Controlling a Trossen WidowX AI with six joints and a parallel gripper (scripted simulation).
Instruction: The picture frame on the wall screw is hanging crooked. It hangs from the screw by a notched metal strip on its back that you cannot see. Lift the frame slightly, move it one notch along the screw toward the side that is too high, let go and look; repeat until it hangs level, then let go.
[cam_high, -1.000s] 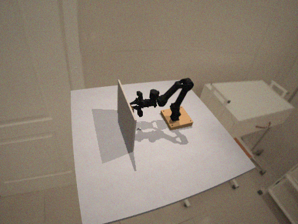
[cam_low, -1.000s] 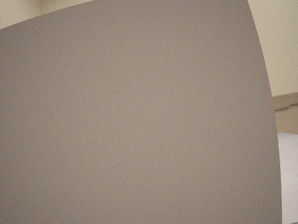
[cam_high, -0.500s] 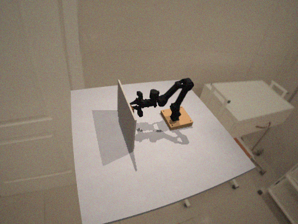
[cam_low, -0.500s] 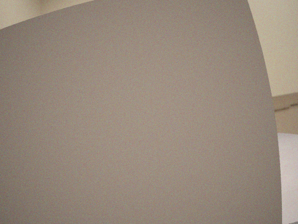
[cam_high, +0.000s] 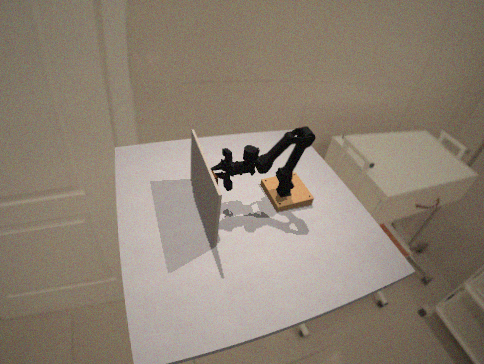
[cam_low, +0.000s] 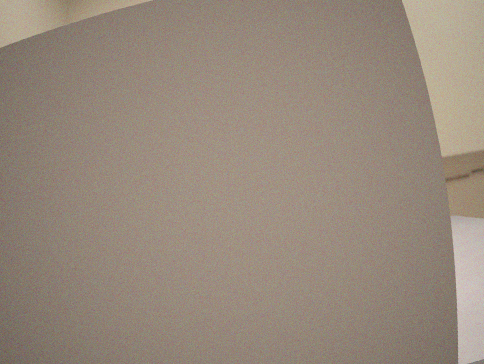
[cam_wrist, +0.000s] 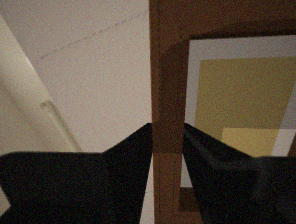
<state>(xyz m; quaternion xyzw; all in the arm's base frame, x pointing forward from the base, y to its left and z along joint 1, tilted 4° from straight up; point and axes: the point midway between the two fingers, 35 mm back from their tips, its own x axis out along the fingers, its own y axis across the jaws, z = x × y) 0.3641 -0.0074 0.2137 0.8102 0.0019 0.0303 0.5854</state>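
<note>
The picture frame is 50 mm below my gripper tip and 20 mm to the left of it. The rest, counted from my gripper tip: wall panel: 70 mm below, 20 mm ahead.
</note>
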